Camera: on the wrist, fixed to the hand. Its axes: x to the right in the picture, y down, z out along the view.
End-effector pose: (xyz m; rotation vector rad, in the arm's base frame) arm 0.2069 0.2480 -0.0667 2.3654 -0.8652 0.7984
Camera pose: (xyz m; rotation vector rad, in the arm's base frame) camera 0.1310 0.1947 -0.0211 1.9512 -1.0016 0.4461
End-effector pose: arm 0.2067 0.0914 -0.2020 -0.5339 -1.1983 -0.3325
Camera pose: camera 0.2801 0.1600 -0.2263 -1.0016 -1.1738 -0.5920
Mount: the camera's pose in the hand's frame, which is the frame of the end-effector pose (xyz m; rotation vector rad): 0.0043 0.0999 -0.0261 -0.4969 -0.0709 0.0342
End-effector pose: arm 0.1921 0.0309 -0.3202 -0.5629 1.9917 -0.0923
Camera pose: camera 0.1333 0.1132 -0.3414 -0.8324 1.9555 0.4493
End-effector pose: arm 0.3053 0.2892 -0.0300 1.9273 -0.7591 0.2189
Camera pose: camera 0.2538 0.2808 0.0592 1.4572 -0.8064 -0.0201
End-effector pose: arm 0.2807 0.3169 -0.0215 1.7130 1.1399 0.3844
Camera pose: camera 0.3155 0.3296 0.0750 1.2984 0.8735 0.5707
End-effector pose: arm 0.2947 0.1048 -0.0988 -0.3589 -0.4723 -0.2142
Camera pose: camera 0.3372 0.1857 -0.1470 -0.8619 -0.4796 -0.2861
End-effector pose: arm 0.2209 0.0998 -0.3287 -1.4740 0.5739 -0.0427
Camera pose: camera 0.1830 0.0863 -0.4239 -1.9377 0.5762 0.1911
